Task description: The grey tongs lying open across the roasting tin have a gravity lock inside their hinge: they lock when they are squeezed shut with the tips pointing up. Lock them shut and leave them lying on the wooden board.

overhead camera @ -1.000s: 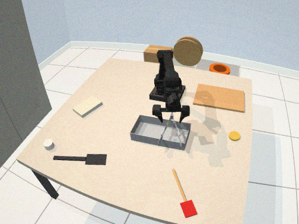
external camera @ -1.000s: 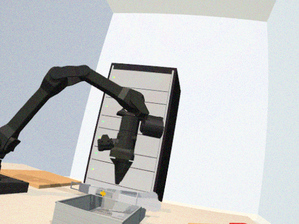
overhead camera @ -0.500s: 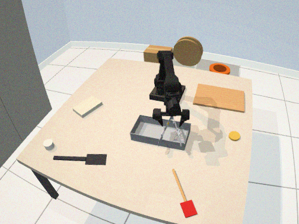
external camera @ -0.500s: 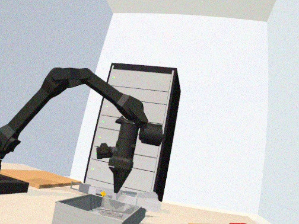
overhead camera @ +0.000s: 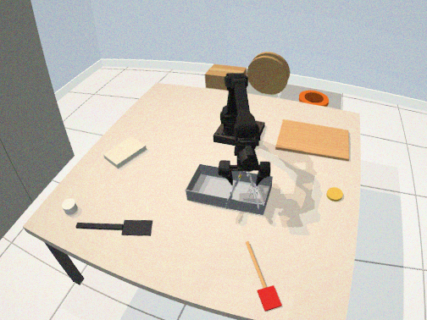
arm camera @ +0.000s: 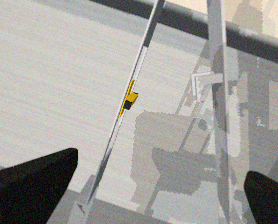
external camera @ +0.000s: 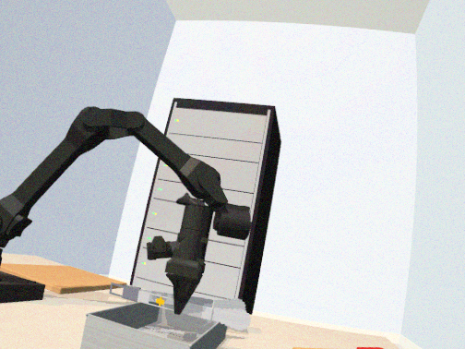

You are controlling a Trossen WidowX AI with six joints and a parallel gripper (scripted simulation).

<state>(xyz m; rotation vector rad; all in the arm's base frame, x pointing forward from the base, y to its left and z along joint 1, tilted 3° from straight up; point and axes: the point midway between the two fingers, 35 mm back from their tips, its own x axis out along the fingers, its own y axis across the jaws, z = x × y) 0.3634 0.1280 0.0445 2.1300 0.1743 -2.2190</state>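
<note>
The yellow lock piece lies 30 mm behind my gripper tip, 20 mm to the right of it and 10 mm above it. Also, from my gripper tip: red spatula (380 mm ahead, 130 mm to the left, 50 mm below); grey roasting tin (60 mm to the right, 30 mm below); yellow disc (50 mm behind, 370 mm to the left, 50 mm below).
</note>
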